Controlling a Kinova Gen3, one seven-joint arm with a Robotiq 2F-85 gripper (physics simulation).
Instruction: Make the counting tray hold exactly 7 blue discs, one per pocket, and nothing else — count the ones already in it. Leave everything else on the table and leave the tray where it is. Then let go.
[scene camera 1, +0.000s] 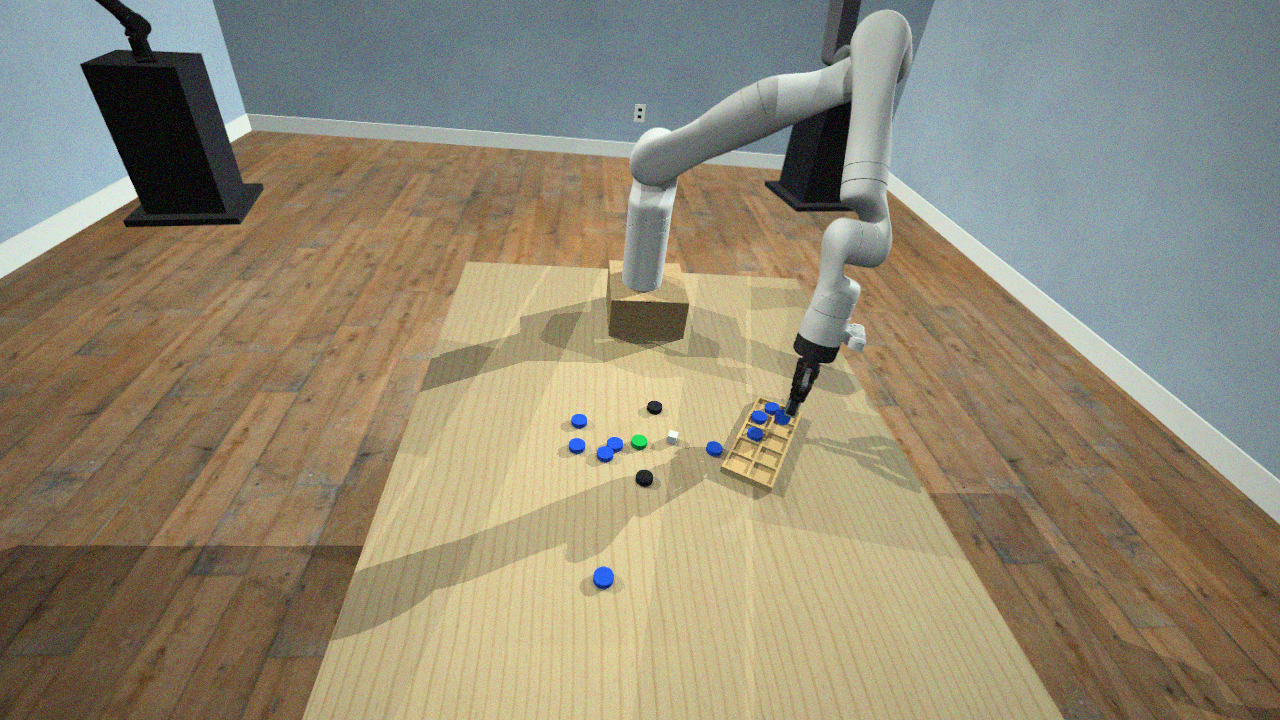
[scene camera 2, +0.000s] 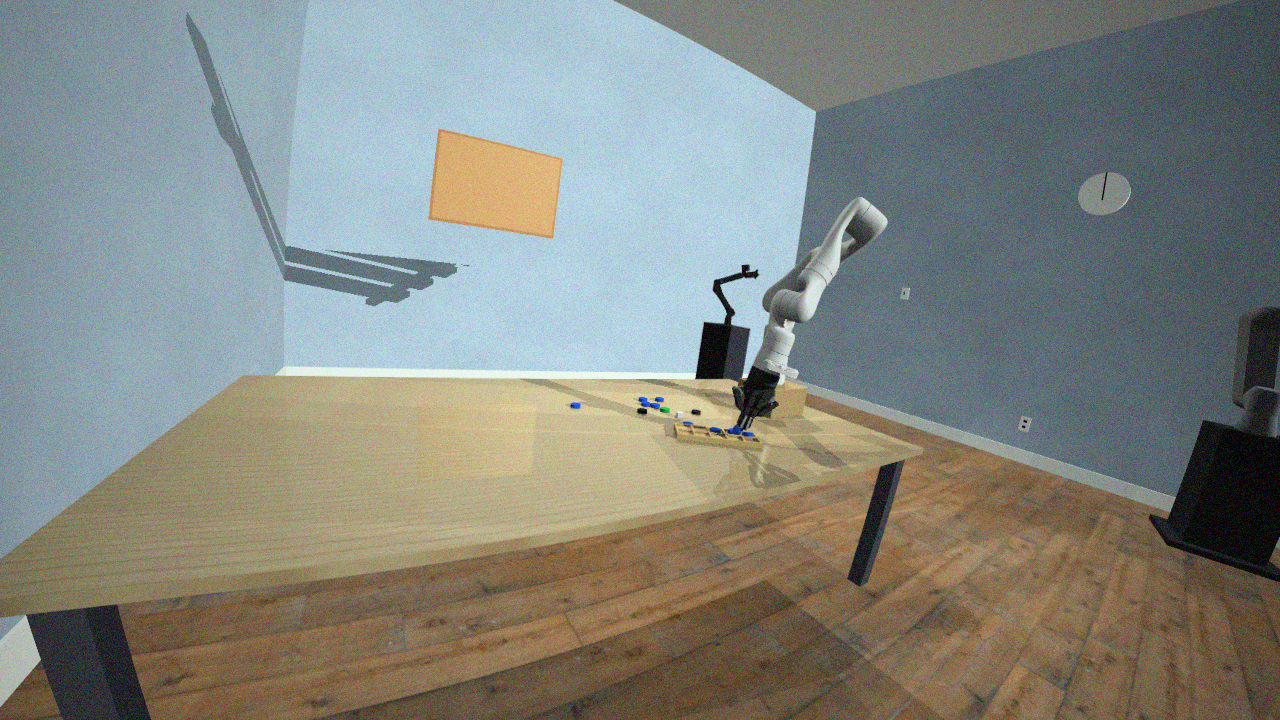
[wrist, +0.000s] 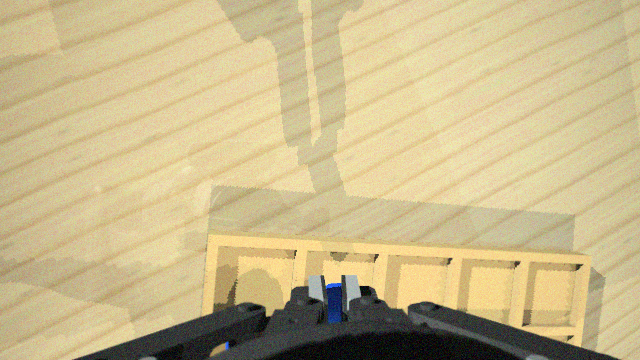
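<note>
The tan counting tray (scene camera 1: 747, 479) (scene camera 2: 698, 437) (wrist: 400, 247) has two rows of pockets. Three blue discs lie in its left row in scene camera 1: one in the far end pocket (scene camera 1: 771, 408), one in the second pocket (scene camera 1: 759, 417) and one in the third (scene camera 1: 754, 434). My gripper (scene camera 1: 789, 411) (scene camera 2: 743, 426) (wrist: 332, 297) is shut on another blue disc (scene camera 1: 781, 418) (scene camera 2: 734, 430) (wrist: 334, 305), held on edge low over the far part of the tray. Its exact height over the pocket is unclear. The wrist view's near row is mostly hidden by the gripper.
A loose blue disc (scene camera 1: 714, 448) lies beside the tray. Further left lie several blue discs, a green disc (scene camera 1: 639, 441), two black discs (scene camera 1: 654, 407) (scene camera 1: 644, 478) and a white cube (scene camera 1: 673, 437). Another blue disc (scene camera 1: 603, 577) (scene camera 2: 575, 405) lies apart.
</note>
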